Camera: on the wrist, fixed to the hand. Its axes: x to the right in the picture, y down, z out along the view.
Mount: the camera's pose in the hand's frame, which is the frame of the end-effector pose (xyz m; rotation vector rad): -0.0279 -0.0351 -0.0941 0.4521 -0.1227 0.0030
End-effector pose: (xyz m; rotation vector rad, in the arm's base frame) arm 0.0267 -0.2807 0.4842 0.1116 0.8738 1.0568
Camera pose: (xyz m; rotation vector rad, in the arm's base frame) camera -0.0172 -0.3506 0.4206 0.5509 0.9880 0.8307
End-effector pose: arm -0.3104 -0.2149 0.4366 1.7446 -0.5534 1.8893
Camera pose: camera -0.3618 -0.1326 0.3986 2.1506 -0.1745 2.0320
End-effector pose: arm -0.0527 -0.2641 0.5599 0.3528 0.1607 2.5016
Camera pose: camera -0.0385 -0.2551 0.4570 0.6863 0.6798 2.4202
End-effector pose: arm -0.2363 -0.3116 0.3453 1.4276 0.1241 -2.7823
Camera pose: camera -0.1454 -0.2702 0.3156 -1.1610 0.4798 2.6759
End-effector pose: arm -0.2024 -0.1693 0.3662 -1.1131 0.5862 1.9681
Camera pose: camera -0.1184 -0.2261 0.3418 -0.7064 0.9099 1.7700
